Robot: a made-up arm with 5 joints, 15 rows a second.
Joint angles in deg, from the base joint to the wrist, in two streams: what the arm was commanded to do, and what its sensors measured. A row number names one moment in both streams.
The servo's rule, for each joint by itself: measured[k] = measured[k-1] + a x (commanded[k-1-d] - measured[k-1]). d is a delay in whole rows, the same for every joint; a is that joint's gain. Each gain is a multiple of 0.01, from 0.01 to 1. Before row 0 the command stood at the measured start. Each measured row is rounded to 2 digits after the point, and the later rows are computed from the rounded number. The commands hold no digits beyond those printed.
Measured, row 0: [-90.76, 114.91, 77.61, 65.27, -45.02]
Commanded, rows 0 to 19: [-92.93, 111.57, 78.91, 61.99, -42.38]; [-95.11, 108.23, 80.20, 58.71, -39.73]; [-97.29, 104.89, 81.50, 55.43, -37.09]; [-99.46, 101.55, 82.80, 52.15, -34.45]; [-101.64, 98.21, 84.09, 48.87, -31.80]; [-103.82, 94.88, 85.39, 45.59, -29.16]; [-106.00, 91.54, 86.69, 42.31, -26.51]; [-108.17, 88.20, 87.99, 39.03, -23.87]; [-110.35, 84.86, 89.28, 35.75, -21.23]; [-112.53, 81.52, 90.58, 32.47, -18.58]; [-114.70, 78.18, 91.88, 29.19, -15.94]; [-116.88, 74.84, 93.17, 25.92, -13.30]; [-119.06, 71.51, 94.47, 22.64, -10.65]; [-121.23, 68.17, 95.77, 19.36, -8.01]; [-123.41, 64.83, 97.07, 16.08, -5.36]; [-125.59, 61.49, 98.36, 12.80, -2.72]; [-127.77, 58.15, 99.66, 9.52, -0.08]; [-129.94, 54.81, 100.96, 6.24, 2.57]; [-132.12, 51.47, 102.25, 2.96, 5.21]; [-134.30, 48.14, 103.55, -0.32, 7.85]
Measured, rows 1 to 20: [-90.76, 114.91, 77.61, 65.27, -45.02]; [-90.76, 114.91, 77.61, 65.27, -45.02]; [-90.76, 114.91, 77.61, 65.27, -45.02]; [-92.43, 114.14, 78.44, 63.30, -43.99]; [-94.49, 112.78, 79.57, 60.55, -42.33]; [-96.65, 110.97, 80.81, 57.48, -40.29]; [-98.81, 108.80, 82.08, 54.28, -38.01]; [-100.99, 106.36, 83.37, 51.03, -35.59]; [-103.17, 103.72, 84.66, 47.77, -33.08]; [-105.35, 100.92, 85.96, 44.49, -30.52]; [-107.52, 97.99, 87.26, 41.21, -27.93]; [-109.70, 94.97, 88.55, 37.93, -25.32]; [-111.88, 91.88, 89.85, 34.65, -22.69]; [-114.05, 88.73, 91.15, 31.37, -20.06]; [-116.23, 85.54, 92.44, 28.10, -17.42]; [-118.41, 82.31, 93.74, 24.82, -14.78]; [-120.58, 79.06, 95.04, 21.54, -12.14]; [-122.76, 75.79, 96.34, 18.26, -9.50]; [-124.94, 72.50, 97.63, 14.98, -6.86]; [-127.12, 69.20, 98.93, 11.70, -4.22]
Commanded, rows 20 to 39: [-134.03, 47.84, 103.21, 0.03, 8.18]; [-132.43, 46.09, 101.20, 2.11, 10.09]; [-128.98, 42.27, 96.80, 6.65, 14.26]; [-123.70, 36.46, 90.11, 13.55, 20.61]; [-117.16, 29.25, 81.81, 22.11, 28.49]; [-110.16, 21.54, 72.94, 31.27, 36.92]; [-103.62, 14.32, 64.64, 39.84, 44.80]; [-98.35, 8.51, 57.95, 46.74, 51.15]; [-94.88, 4.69, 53.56, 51.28, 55.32]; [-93.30, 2.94, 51.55, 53.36, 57.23]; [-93.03, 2.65, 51.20, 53.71, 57.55]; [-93.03, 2.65, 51.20, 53.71, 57.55]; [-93.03, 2.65, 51.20, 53.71, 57.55]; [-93.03, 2.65, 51.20, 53.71, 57.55]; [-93.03, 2.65, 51.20, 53.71, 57.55]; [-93.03, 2.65, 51.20, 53.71, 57.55]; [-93.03, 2.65, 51.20, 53.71, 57.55]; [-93.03, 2.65, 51.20, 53.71, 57.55]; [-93.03, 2.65, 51.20, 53.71, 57.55]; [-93.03, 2.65, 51.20, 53.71, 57.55]
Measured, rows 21 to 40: [-129.29, 65.89, 100.23, 8.42, -1.57]; [-131.47, 62.57, 101.52, 5.14, 1.07]; [-133.65, 59.25, 102.82, 1.86, 3.71]; [-133.94, 56.63, 103.07, 0.76, 5.45]; [-132.78, 54.21, 101.87, 1.57, 7.26]; [-129.85, 51.46, 98.63, 4.62, 9.99]; [-125.11, 48.01, 93.18, 9.98, 14.13]; [-118.99, 43.70, 85.90, 17.26, 19.73]; [-112.19, 38.60, 77.61, 25.67, 26.43]; [-105.59, 33.02, 69.31, 34.17, 33.59]; [-100.02, 27.38, 62.04, 41.71, 40.44]; [-96.06, 22.16, 56.61, 47.45, 46.24]; [-93.93, 17.74, 53.37, 51.00, 50.53]; [-93.24, 14.27, 51.98, 52.63, 53.27]; [-93.08, 11.60, 51.48, 53.28, 54.94]; [-93.04, 9.54, 51.30, 53.54, 55.96]; [-93.03, 7.96, 51.24, 53.64, 56.58]; [-93.03, 6.74, 51.21, 53.68, 56.96]; [-93.03, 5.80, 51.20, 53.70, 57.19]; [-93.03, 5.08, 51.20, 53.71, 57.33]
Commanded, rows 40 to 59: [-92.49, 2.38, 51.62, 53.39, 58.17]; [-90.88, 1.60, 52.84, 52.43, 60.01]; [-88.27, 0.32, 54.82, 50.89, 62.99]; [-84.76, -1.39, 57.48, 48.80, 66.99]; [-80.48, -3.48, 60.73, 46.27, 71.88]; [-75.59, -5.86, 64.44, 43.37, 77.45]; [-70.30, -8.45, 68.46, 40.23, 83.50]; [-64.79, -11.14, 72.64, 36.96, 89.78]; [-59.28, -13.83, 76.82, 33.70, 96.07]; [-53.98, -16.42, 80.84, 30.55, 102.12]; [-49.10, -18.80, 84.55, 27.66, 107.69]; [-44.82, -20.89, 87.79, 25.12, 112.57]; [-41.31, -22.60, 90.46, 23.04, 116.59]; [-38.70, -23.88, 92.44, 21.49, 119.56]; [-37.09, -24.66, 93.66, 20.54, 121.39]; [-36.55, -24.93, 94.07, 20.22, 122.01]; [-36.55, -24.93, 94.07, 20.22, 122.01]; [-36.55, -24.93, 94.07, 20.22, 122.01]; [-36.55, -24.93, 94.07, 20.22, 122.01]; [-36.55, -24.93, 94.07, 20.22, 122.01]
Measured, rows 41 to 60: [-93.03, 4.52, 51.20, 53.71, 57.42]; [-93.03, 4.09, 51.20, 53.71, 57.47]; [-93.03, 3.76, 51.20, 53.71, 57.50]; [-92.61, 3.44, 51.47, 53.52, 57.76]; [-91.28, 3.02, 52.35, 52.87, 58.64]; [-88.96, 2.40, 53.93, 51.68, 60.34]; [-85.73, 1.53, 56.20, 49.95, 62.93]; [-81.69, 0.38, 59.10, 47.74, 66.42]; [-76.99, -1.06, 62.52, 45.12, 70.72]; [-71.84, -2.76, 66.32, 42.19, 75.70]; [-66.41, -4.69, 70.36, 39.05, 81.19]; [-60.92, -6.79, 74.49, 35.84, 86.99]; [-55.58, -9.00, 78.55, 32.67, 92.89]; [-50.59, -11.25, 82.39, 29.66, 98.66]; [-46.15, -13.47, 85.85, 26.94, 104.08]; [-42.42, -15.57, 88.80, 24.60, 108.96]; [-39.56, -17.48, 91.13, 22.73, 113.09]; [-37.66, -19.13, 92.75, 21.42, 116.33]; [-36.81, -20.46, 93.59, 20.70, 118.55]; [-36.61, -21.49, 93.90, 20.41, 119.90]
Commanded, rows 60 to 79: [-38.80, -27.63, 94.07, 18.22, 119.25]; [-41.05, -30.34, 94.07, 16.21, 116.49]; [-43.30, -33.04, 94.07, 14.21, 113.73]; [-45.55, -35.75, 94.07, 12.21, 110.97]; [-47.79, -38.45, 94.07, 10.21, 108.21]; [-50.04, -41.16, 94.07, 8.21, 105.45]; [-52.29, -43.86, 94.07, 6.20, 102.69]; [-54.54, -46.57, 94.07, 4.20, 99.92]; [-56.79, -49.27, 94.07, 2.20, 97.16]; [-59.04, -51.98, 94.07, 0.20, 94.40]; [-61.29, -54.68, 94.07, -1.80, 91.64]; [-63.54, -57.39, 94.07, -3.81, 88.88]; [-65.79, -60.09, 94.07, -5.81, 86.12]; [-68.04, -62.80, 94.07, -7.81, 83.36]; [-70.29, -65.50, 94.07, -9.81, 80.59]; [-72.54, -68.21, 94.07, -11.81, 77.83]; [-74.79, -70.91, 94.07, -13.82, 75.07]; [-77.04, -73.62, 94.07, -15.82, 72.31]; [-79.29, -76.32, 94.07, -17.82, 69.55]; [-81.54, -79.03, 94.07, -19.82, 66.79]
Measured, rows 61 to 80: [-36.56, -22.28, 94.01, 20.30, 120.72]; [-36.55, -22.89, 94.05, 20.25, 121.22]; [-36.55, -23.36, 94.06, 20.23, 121.53]; [-38.28, -24.34, 94.07, 19.02, 120.64]; [-40.41, -25.72, 94.07, 17.33, 119.02]; [-42.64, -27.40, 94.07, 15.46, 116.96]; [-44.88, -29.32, 94.07, 13.51, 114.62]; [-47.12, -31.42, 94.07, 11.53, 112.12]; [-49.37, -33.66, 94.07, 9.54, 109.52]; [-51.62, -36.01, 94.07, 7.54, 106.86]; [-53.87, -38.44, 94.07, 5.54, 104.15]; [-56.12, -40.93, 94.07, 3.54, 101.42]; [-58.37, -43.47, 94.07, 1.54, 98.68]; [-60.62, -46.05, 94.07, -0.46, 95.93]; [-62.87, -48.66, 94.07, -2.47, 93.18]; [-65.12, -51.29, 94.07, -4.47, 90.43]; [-67.37, -53.94, 94.07, -6.47, 87.67]; [-69.62, -56.60, 94.07, -8.47, 84.91]; [-71.87, -59.27, 94.07, -10.47, 82.15]; [-74.12, -61.95, 94.07, -12.48, 79.39]
